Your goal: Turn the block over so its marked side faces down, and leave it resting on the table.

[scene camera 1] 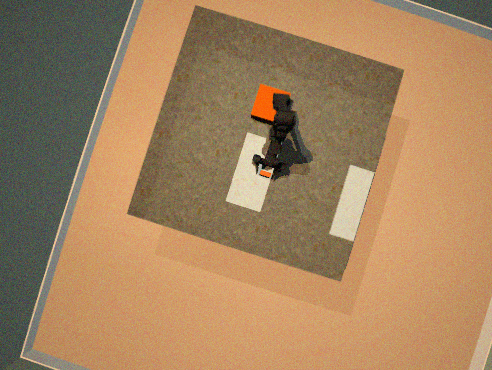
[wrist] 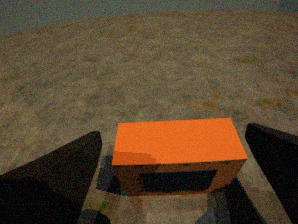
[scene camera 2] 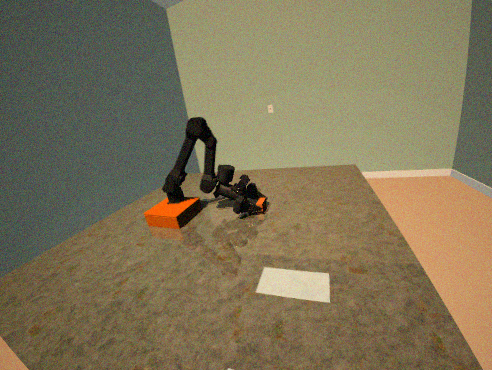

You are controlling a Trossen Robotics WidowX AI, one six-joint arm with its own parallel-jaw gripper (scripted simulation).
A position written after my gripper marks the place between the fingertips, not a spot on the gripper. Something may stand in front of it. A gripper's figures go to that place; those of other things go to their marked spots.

My gripper (wrist: 173, 134) is 0.10 m from the lens. A block (wrist: 161, 158) is 0.08 m from the lens.
